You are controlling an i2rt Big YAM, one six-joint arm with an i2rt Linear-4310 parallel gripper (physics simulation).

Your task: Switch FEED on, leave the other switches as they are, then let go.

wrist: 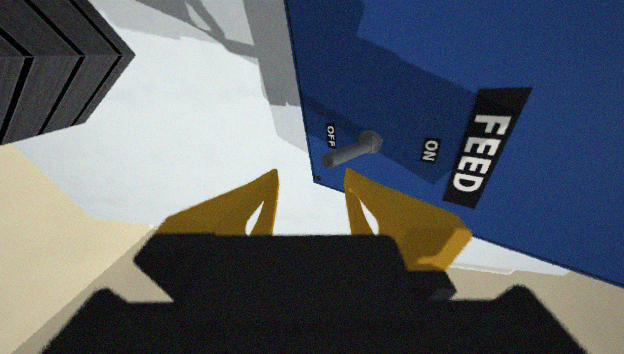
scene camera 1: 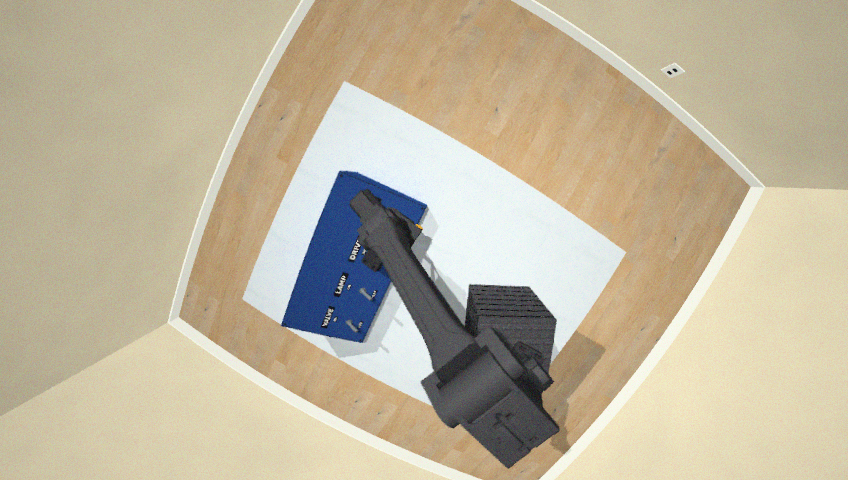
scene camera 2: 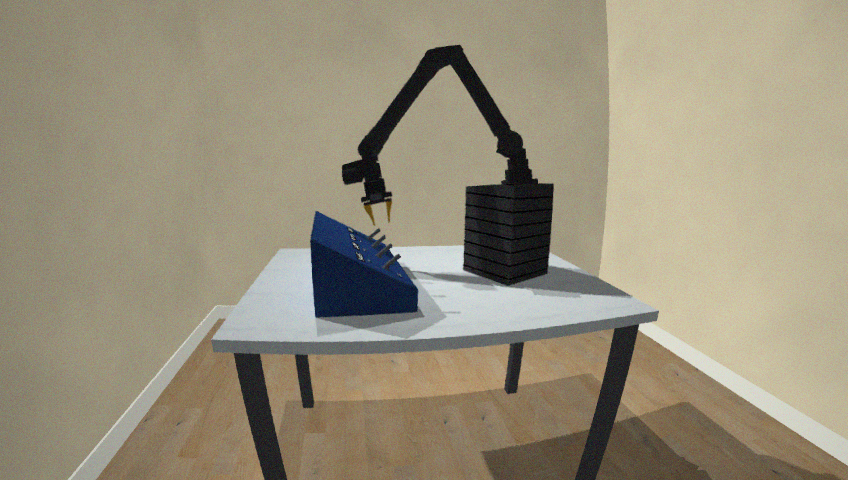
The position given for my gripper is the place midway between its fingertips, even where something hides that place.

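Note:
My gripper (wrist: 311, 176) is visible, as is a feed lever (wrist: 341, 155).

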